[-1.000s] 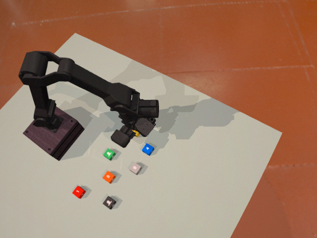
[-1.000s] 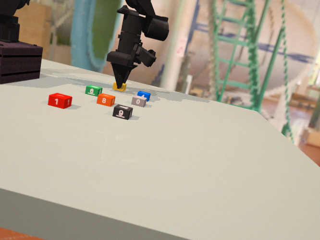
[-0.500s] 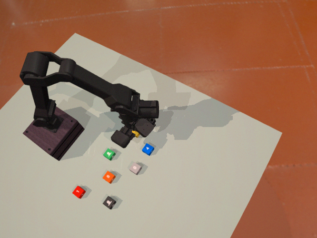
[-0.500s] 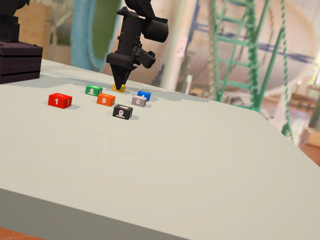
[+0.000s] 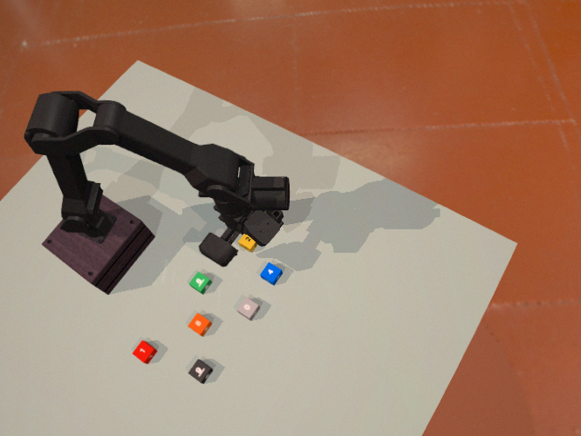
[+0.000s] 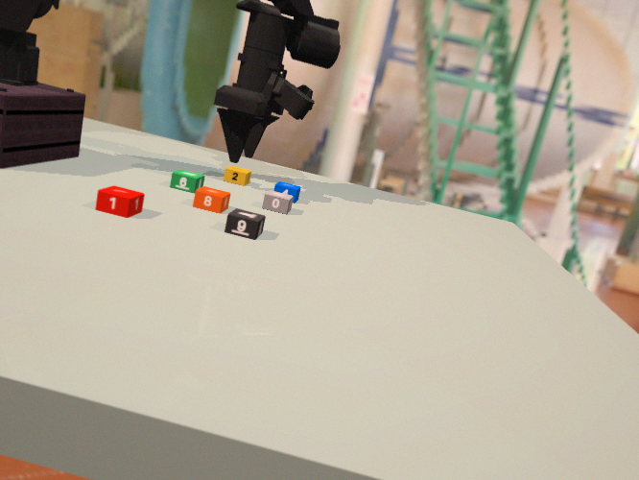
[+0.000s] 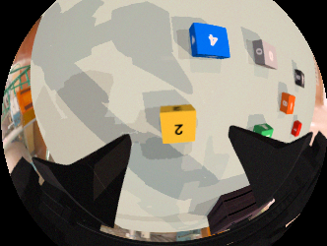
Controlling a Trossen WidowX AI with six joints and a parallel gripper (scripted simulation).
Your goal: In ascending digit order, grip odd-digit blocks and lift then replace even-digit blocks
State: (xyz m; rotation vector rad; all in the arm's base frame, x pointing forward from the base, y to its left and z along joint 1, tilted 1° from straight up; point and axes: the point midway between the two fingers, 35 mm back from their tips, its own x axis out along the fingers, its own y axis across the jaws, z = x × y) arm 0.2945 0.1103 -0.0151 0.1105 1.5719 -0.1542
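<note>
The yellow block lies 20 mm below my gripper tip. From my gripper tip the other things lie so: blue block (70 mm ahead, 50 mm to the right, 20 mm below); then green block (60 mm behind, 120 mm to the right, 20 mm below); then grey block (60 mm ahead, 130 mm to the right, 20 mm below).
</note>
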